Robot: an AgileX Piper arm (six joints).
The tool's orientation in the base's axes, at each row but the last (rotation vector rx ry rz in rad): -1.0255 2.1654 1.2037; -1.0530 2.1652 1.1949; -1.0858 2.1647 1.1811; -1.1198 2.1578 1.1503; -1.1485 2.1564 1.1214; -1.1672 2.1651 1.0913; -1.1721 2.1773 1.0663; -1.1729 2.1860 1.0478; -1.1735 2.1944 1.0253
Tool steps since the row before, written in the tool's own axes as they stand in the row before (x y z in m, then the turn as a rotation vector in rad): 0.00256 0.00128 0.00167 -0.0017 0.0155 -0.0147; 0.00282 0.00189 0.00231 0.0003 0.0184 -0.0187; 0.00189 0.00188 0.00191 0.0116 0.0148 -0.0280; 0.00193 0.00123 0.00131 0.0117 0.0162 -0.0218; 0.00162 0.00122 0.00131 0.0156 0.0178 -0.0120; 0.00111 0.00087 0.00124 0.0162 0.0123 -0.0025; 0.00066 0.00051 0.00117 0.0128 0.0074 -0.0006; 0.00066 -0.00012 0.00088 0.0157 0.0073 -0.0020; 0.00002 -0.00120 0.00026 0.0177 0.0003 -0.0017
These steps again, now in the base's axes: -0.00253 0.00088 -0.00195 -0.0116 -0.0067 0.0167; -0.00316 0.00146 -0.00218 -0.0152 -0.0099 0.0189; -0.00261 0.00142 -0.00138 -0.0191 -0.0238 0.0144; -0.00209 0.00063 -0.00147 -0.0202 -0.0182 0.0116; -0.00189 0.00071 -0.00132 -0.0236 -0.0114 0.0040; -0.00131 0.00075 -0.00111 -0.0192 -0.0058 -0.0043; -0.00076 0.00078 -0.00094 -0.0132 -0.0043 -0.0052; -0.00023 0.00032 -0.00103 -0.0147 -0.0069 -0.0064; 0.00101 -0.00024 -0.00066 -0.0099 -0.0102 -0.0107
